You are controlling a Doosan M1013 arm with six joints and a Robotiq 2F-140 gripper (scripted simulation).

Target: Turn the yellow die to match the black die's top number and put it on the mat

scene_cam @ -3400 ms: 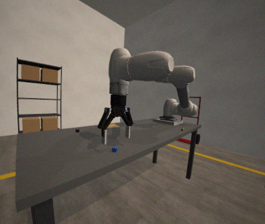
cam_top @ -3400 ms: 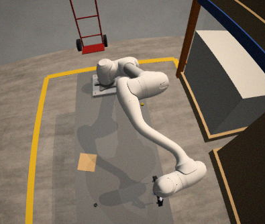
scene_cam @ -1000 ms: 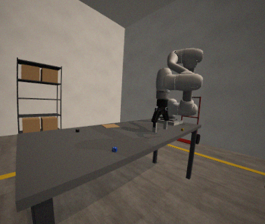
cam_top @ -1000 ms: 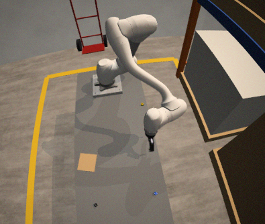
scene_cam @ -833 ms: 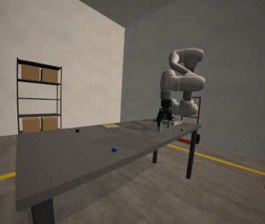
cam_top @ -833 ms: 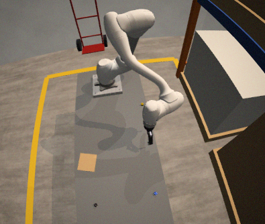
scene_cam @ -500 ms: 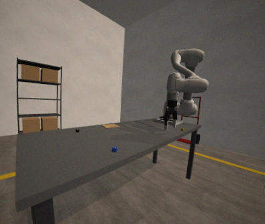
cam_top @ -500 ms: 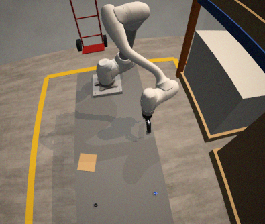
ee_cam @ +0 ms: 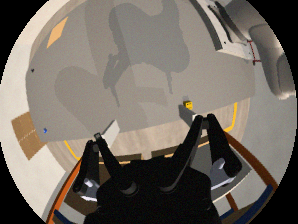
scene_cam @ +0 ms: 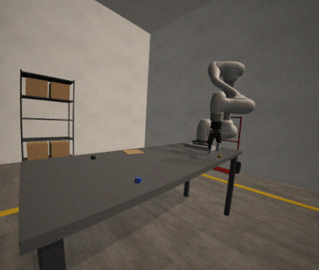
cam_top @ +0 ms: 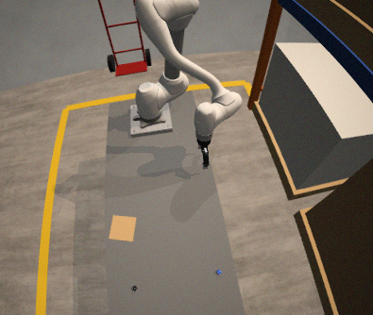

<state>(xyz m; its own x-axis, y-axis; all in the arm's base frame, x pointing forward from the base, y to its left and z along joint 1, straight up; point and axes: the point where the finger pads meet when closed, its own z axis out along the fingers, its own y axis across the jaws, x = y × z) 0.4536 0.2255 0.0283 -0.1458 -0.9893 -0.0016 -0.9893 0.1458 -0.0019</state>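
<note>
Now: the yellow die 11 cm behind my hand, 2 cm to the left of it and 5 cm below it. From my hand the other things lie so: blue die: 65 cm ahead, 13 cm to the right, 5 cm below; tan mat: 27 cm ahead, 56 cm to the right, 6 cm below; black die: 60 cm ahead, 57 cm to the right, 5 cm below.
</note>
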